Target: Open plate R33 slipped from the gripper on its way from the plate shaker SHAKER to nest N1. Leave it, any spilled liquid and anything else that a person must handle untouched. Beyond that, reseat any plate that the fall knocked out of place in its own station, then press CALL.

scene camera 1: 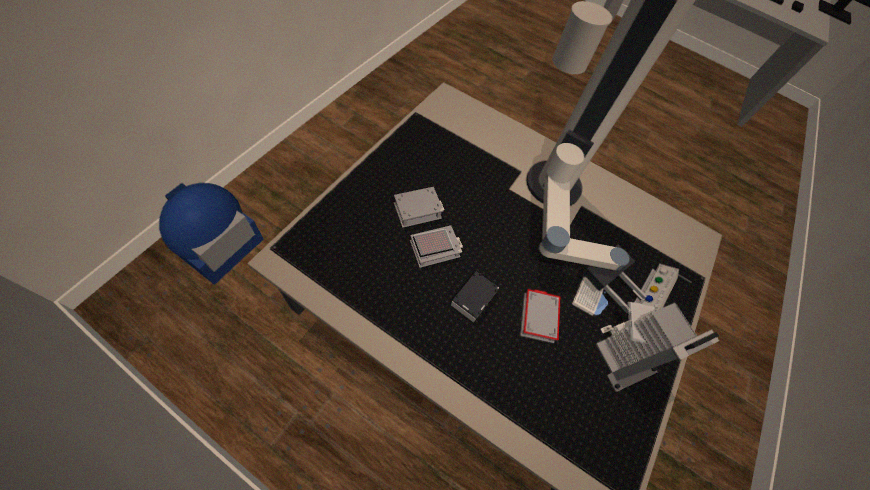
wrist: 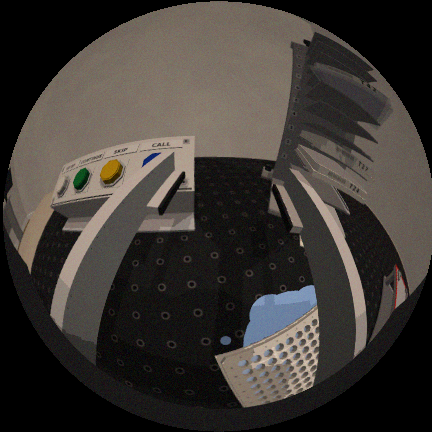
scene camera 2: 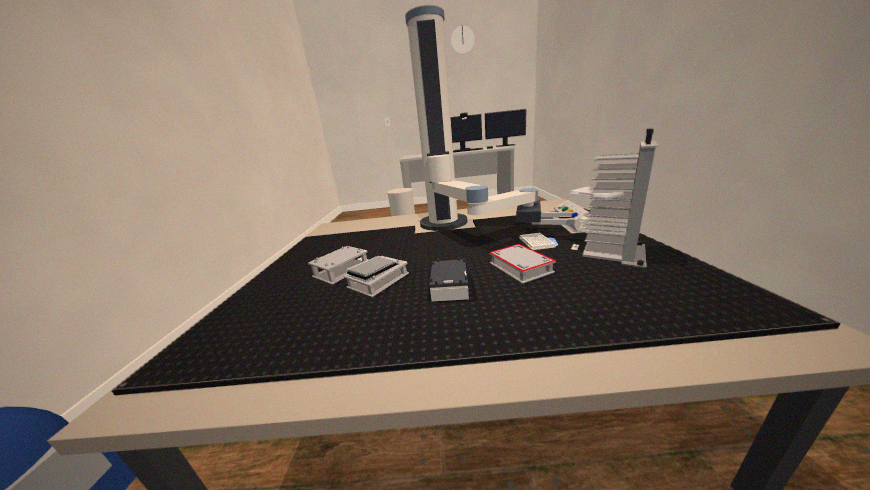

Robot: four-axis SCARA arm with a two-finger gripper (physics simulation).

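Where they show: gripper, fingertip midpoint: point(wrist: 230, 168) point(scene camera 2: 573, 218); arm's base, link origin: point(scene camera 2: 443, 222).
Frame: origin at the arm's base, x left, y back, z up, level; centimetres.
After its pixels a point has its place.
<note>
Open plate R33 point(scene camera 1: 588, 296) @[x 33.4, y -42.5, z 2.6 cm] point(scene camera 2: 536, 241) @[x 32.5, y -44.3, z 2.8 cm] point(wrist: 280, 365) @[x 34.7, y -39.0, z 2.6 cm] lies on the mat off any station, beside a light-blue spill point(scene camera 1: 602, 305) @[x 39.7, y -41.8, z 1.4 cm] point(scene camera 2: 552, 242) point(wrist: 280, 315) @[x 38.9, y -41.0, z 1.4 cm]. My gripper point(scene camera 1: 639, 304) @[x 48.4, y -38.5, z 8.5 cm] point(scene camera 2: 577, 220) @[x 48.4, y -38.5, z 8.5 cm] point(wrist: 230, 168) @[x 48.4, y -38.5, z 8.5 cm] is shut with nothing held; a fixed gap shows between its pads. It is above the mat, between the button panel point(scene camera 1: 666, 275) @[x 54.7, y -19.3, z 8.1 cm] point(wrist: 189, 156) @[x 52.8, y -36.0, z 8.0 cm] and the plate rack. The blue CALL button point(scene camera 1: 648, 298) @[x 51.5, y -33.2, z 8.2 cm] point(scene camera 2: 574, 214) @[x 51.8, y -33.0, z 8.1 cm] point(wrist: 151, 159) is partly hidden behind the left finger in the wrist view. A dark plate point(scene camera 1: 434, 242) @[x -24.2, y -61.0, z 7.6 cm] point(scene camera 2: 372, 266) @[x -24.3, y -62.6, z 7.7 cm] sits on a station at the left.
The tall plate rack point(scene camera 2: 639, 200) @[x 53.1, y -64.3, z 20.4 cm] point(wrist: 290, 115) @[x 59.5, y -52.3, z 14.9 cm] holds several plates; one pale plate point(scene camera 2: 596, 192) @[x 46.1, y -55.3, z 21.7 cm] point(wrist: 345, 87) sticks out of it. A red-edged station point(scene camera 1: 541, 313) @[x 21.0, y -60.6, z 5.3 cm] point(scene camera 2: 522, 258) @[x 21.5, y -62.3, z 5.3 cm], a black-topped device point(scene camera 1: 476, 296) @[x -0.9, y -69.5, z 6.8 cm] point(scene camera 2: 449, 272) @[x -1.3, y -69.6, z 6.8 cm] and a grey station point(scene camera 1: 418, 203) @[x -39.0, y -49.9, z 6.9 cm] point(scene camera 2: 338, 259) @[x -38.2, y -52.4, z 6.9 cm] stand on the mat.
</note>
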